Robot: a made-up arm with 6 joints.
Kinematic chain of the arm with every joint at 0, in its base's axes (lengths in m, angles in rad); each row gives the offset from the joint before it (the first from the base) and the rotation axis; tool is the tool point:
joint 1: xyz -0.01 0 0.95 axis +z
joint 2: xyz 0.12 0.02 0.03 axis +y
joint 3: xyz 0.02 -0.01 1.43 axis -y
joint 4: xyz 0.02 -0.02 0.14 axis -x
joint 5: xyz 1.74 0.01 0 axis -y
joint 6: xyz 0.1 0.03 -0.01 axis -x
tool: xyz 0 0.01 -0.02
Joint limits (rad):
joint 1: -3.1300..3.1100
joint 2: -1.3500..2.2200
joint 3: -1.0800..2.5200
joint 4: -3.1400..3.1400
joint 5: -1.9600..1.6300
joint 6: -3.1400..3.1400
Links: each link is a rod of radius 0.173 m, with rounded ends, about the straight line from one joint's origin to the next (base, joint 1, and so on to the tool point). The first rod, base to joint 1, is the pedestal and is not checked.
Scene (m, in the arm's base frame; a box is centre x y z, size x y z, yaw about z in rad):
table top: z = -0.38
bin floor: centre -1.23 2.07 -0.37 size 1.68 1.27 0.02 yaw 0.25
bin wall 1: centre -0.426 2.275 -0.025 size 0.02 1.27 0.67 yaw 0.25
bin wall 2: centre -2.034 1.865 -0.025 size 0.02 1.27 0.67 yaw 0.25
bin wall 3: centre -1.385 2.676 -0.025 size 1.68 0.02 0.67 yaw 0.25
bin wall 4: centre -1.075 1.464 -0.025 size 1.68 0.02 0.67 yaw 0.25
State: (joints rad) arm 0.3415 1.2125 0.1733 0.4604 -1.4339 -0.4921
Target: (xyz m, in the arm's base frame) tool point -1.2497 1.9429 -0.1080
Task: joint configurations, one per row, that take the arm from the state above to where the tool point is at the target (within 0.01 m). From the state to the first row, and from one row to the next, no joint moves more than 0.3 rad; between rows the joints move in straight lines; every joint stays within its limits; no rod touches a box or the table.
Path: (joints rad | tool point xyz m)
1: 0.5980 1.0034 0.4611 0.3265 -1.3940 -0.2115 | 2.3400 1.6105 0.8495
2: 0.8545 0.7942 0.7490 0.1925 -1.3540 0.0691 | 1.8841 2.2028 1.9172
3: 1.1110 0.5851 1.0368 0.0586 -1.3141 0.3497 | 1.0716 2.2435 2.9563
4: 1.3674 0.3760 1.3247 -0.0753 -1.2741 0.6303 | 0.2914 1.6303 3.7540
5: 1.5595 0.5904 1.0290 0.0360 -1.3149 0.3472 | -0.0105 2.5067 2.9322
6: 1.7515 0.8047 0.7334 0.1474 -1.3558 0.0642 | -0.5561 2.8619 1.8620
7: 1.9435 1.0191 0.4378 0.2588 -1.3966 -0.2188 | -1.0537 2.6259 0.7734
8: 2.1355 1.2335 0.1422 0.3702 -1.4374 -0.5019 | -1.2497 1.9429 -0.1081

